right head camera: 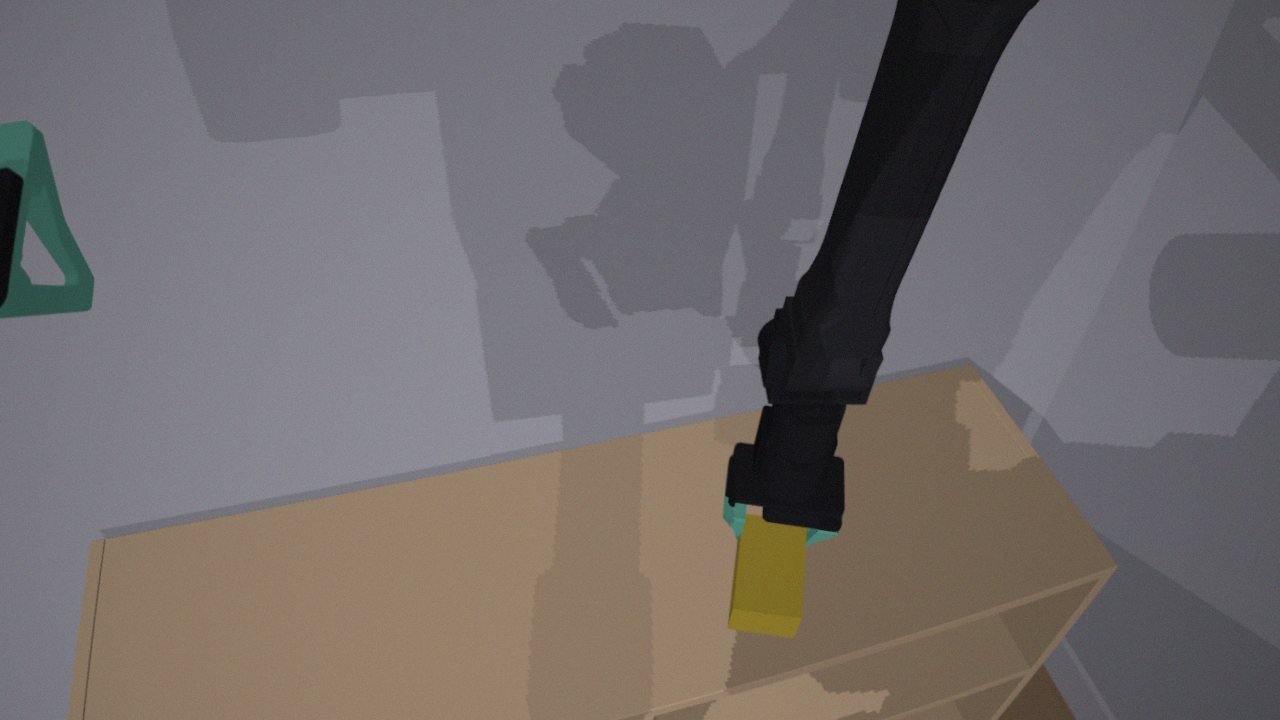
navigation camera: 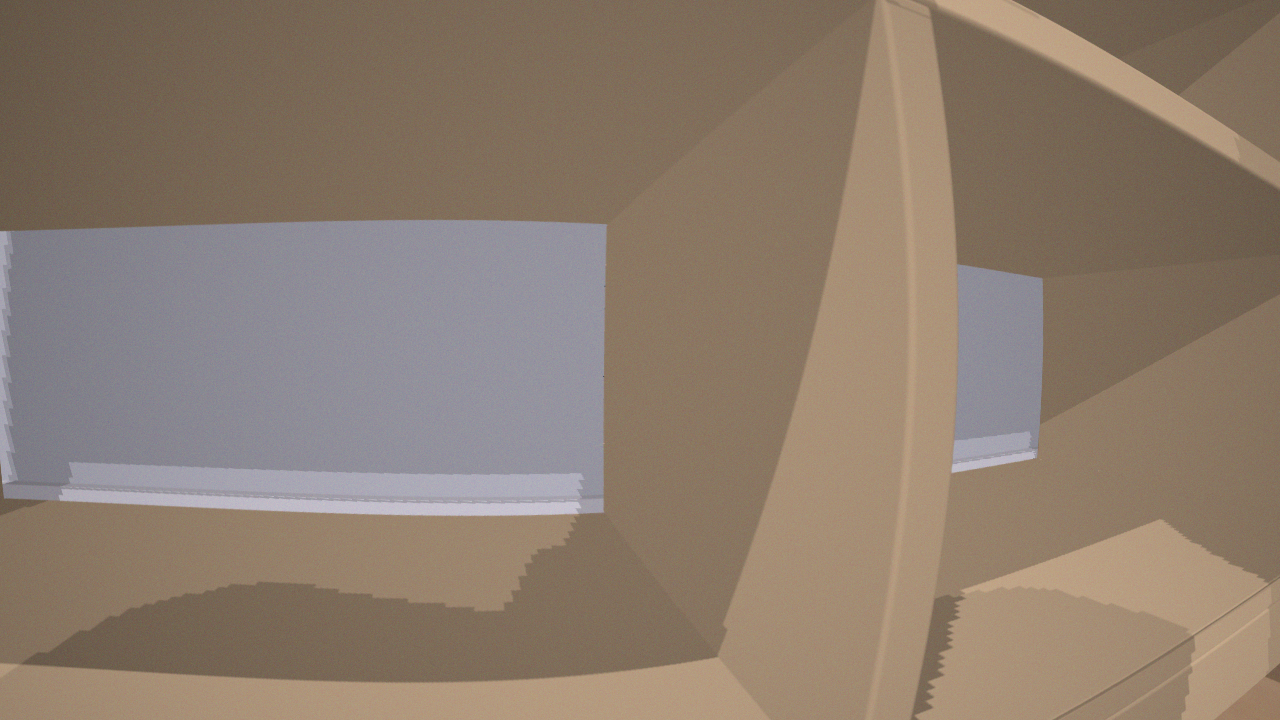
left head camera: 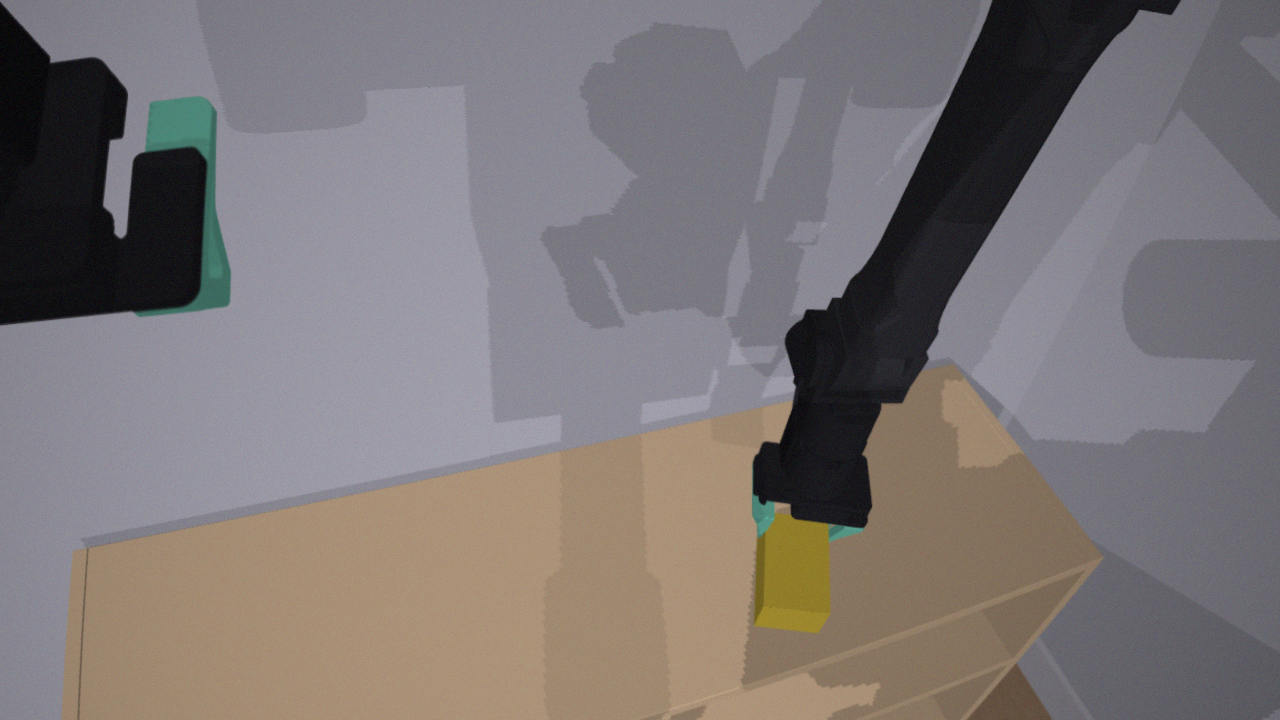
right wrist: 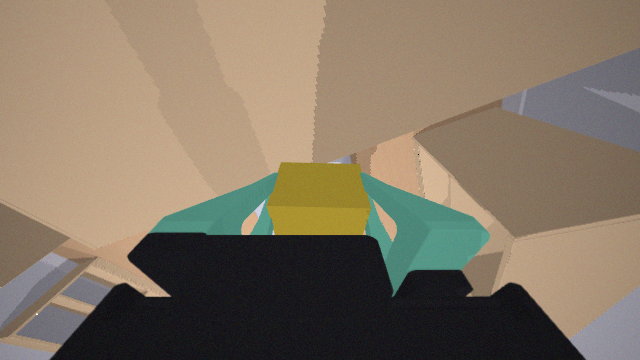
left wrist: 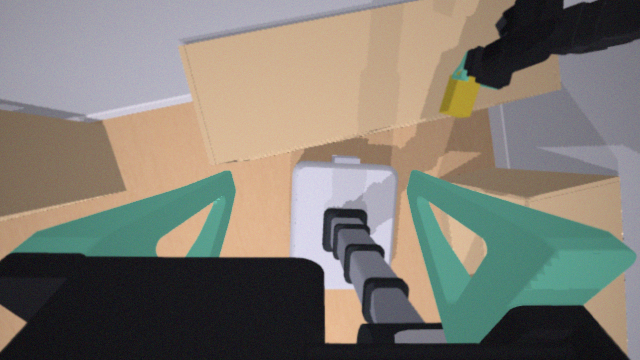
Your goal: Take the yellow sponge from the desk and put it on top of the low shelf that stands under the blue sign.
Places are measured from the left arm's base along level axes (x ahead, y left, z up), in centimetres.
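Where they show: left gripper, between the fingertips: (left head camera: pixel 102 301) (left wrist: pixel 320 180); right gripper, between the fingertips: (right head camera: pixel 769 538) (left head camera: pixel 789 536) (right wrist: pixel 319 179) (left wrist: pixel 463 79).
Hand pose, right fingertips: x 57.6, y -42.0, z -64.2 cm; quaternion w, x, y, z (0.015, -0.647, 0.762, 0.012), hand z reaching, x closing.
Things, the pixels of their top centre, and the offset from my right fingertips. Level surfaces: height alone.
- yellow sponge, centre of its top: (right wrist: pixel 317 253) (right head camera: pixel 771 559) (left head camera: pixel 798 556) (left wrist: pixel 466 93) dx -4.4, dy +0.7, dz +3.2 cm
- low wooden shelf, height of its surface: dz -15.7 cm
- shelf's upright divider, centre of its top: (navigation camera: pixel 691 163) dx +6.8, dy +16.7, dz -44.2 cm
The yellow sponge (left head camera: pixel 792 573) (right head camera: pixel 768 573) (left wrist: pixel 459 102) (right wrist: pixel 320 187) is held between the green fingers of my right gripper (left head camera: pixel 802 530) (right head camera: pixel 774 530) (right wrist: pixel 319 179). They hang over the right part of a low wooden shelf (left head camera: pixel 358 582) (right head camera: pixel 358 582) (left wrist: pixel 280 90) (right wrist: pixel 75 125), towards its front edge. The gap between sponge and shelf top is hard to judge. In the left wrist view the sponge overlaps the shelf's front edge. My left gripper (left wrist: pixel 320 180) is open and empty, high up and far to the left of the sponge. The blue sign and the desk cannot be made out.
A grey wall (left head camera: pixel 358 313) rises behind the shelf. The robot's white base (left wrist: pixel 310 200) stands in front of it. Other wooden furniture shows at the left (left wrist: pixel 50 160) and lower right (left wrist: pixel 575 215) of the left wrist view. The shelf's upright divider (navigation camera: pixel 904 358) is close to the navigation camera.
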